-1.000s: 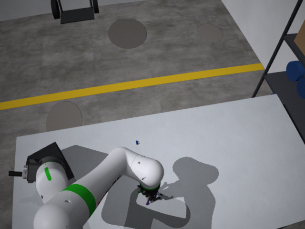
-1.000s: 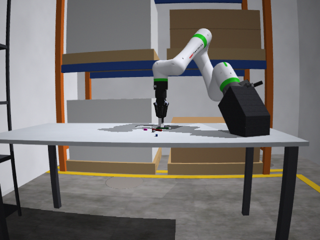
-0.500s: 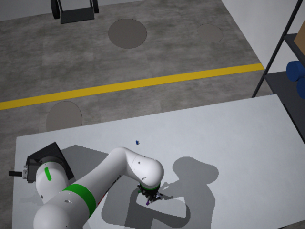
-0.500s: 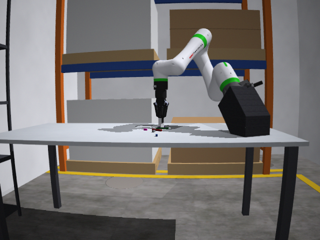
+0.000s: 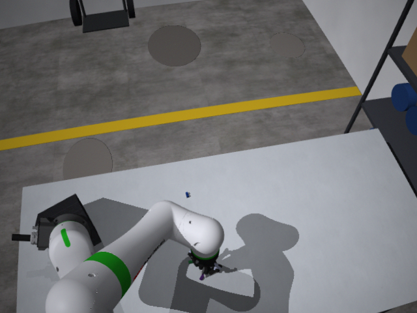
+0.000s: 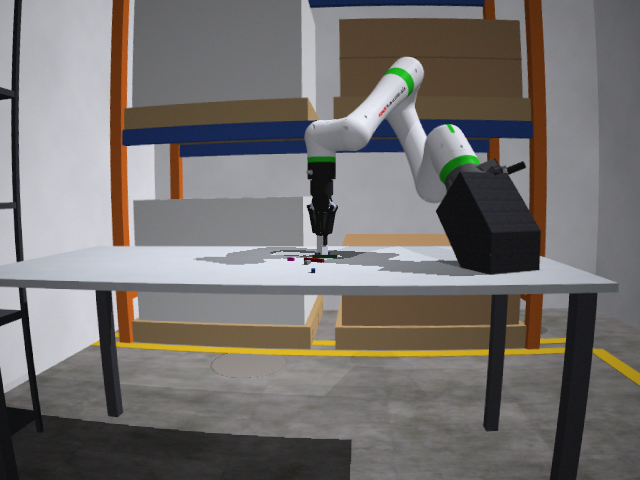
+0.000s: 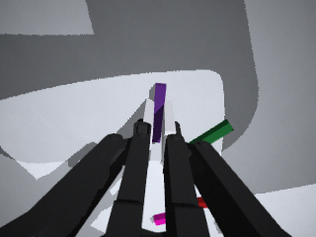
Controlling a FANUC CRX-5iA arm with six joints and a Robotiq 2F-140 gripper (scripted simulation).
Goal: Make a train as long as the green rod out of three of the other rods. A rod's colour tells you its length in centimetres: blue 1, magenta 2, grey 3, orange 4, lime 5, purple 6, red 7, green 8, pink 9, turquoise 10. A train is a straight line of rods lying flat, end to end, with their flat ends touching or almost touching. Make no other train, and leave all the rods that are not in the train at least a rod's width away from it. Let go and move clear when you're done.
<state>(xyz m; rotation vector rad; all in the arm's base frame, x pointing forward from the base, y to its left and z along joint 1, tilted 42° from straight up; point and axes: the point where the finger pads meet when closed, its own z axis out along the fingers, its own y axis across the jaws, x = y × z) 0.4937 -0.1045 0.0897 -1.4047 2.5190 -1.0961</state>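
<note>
Right now the green rod is 2 cm behind my hand, 5 cm to the left of it and 3 cm below it. The rest, counted from my hand: red rod: 1 cm ahead, 14 cm to the left, 3 cm below; then purple rod: 3 cm below; then magenta rod: 8 cm ahead, 13 cm to the left, 3 cm below.
</note>
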